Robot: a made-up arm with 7 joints.
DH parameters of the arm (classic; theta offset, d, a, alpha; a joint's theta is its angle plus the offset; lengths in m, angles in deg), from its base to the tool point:
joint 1: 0 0.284 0 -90
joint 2: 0 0 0 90
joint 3: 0 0.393 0.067 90
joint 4: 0 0 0.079 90
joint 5: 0 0.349 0 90
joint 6: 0 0 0.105 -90
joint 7: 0 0.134 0 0
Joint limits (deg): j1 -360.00..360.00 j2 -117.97..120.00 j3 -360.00..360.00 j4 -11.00..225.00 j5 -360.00..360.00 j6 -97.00..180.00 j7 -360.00..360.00
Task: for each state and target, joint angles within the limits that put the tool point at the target. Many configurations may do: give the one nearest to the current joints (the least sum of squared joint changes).
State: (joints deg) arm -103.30 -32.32 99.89 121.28 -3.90 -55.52 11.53
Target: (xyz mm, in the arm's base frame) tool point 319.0 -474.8 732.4
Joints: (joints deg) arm -110.62 19.05 72.68 74.92 7.29 -42.60 11.53
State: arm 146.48 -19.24 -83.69 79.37 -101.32 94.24 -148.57
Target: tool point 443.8 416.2 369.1
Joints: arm 166.63 -42.85 -96.68 65.26 -98.92 87.52 -148.57
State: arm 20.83 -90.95 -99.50 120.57 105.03 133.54 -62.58
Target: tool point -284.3 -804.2 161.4
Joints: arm 48.66 -101.81 -105.25 132.10 119.31 94.82 -62.58
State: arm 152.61 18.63 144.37 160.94 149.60 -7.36 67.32
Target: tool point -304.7 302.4 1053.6
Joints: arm 125.91 29.64 144.26 183.11 151.12 1.43 67.32
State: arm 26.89 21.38 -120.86 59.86 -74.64 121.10 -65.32
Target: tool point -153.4 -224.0 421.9
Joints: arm 24.87 14.72 -122.11 31.25 -60.63 120.74 -65.32
